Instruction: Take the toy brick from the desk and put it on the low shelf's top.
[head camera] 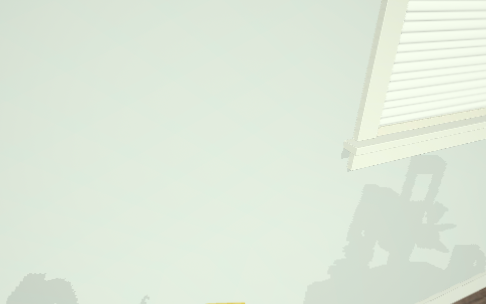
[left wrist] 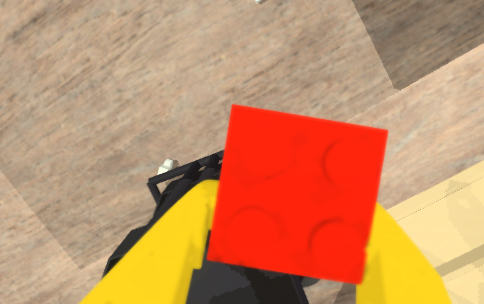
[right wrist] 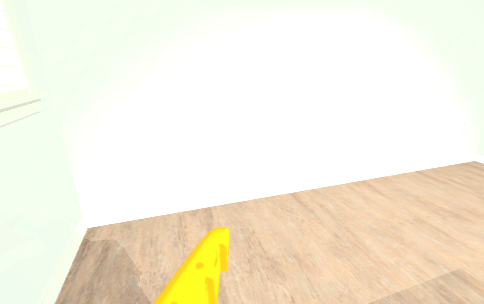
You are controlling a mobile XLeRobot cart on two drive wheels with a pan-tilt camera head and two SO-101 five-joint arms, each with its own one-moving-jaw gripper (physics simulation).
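Places are measured from the left arm's base along level axes (x left, y ahead, z down), in metres.
Pixels of known places: left hand, tool point: (left wrist: 220, 199); right hand, tool point: (right wrist: 228, 243).
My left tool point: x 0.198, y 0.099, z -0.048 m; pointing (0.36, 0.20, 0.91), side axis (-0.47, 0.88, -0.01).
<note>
For each thing: its middle in the pictures, then the offset to it from my left tool point. "spot": a spot on its surface instead. Level surfaces: height alone.
- red toy brick, body centre: (left wrist: 291, 190) dy +0.017, dx -0.002, dz -0.005 m
- low shelf, surface height: dz +0.744 m
- blinded window, surface spot: (head camera: 440, 65) spot: dy -0.821, dx -1.097, dz -0.163 m
- wood floor, surface height: dz +0.823 m
The red toy brick (left wrist: 295, 195) with round studs is between the two yellow jaws of my left gripper (left wrist: 292, 215) in the left wrist view. The jaws press on its two sides, so the gripper is shut on the brick and holds it above the floor. The low shelf (left wrist: 457, 220) shows in part as pale yellow wood at the lower right of that view, lower down and to the right of the brick. My right gripper (right wrist: 222, 245) shows one notched yellow jaw, so it is fully open and empty. The desk does not show in these views.
The head camera faces a pale wall (head camera: 175, 150) with a blinded window (head camera: 440, 65) at the upper right and shadows below it. A thin yellow edge at its bottom is too small to identify. The wood floor (right wrist: 310, 235) meets walls in the right wrist view.
</note>
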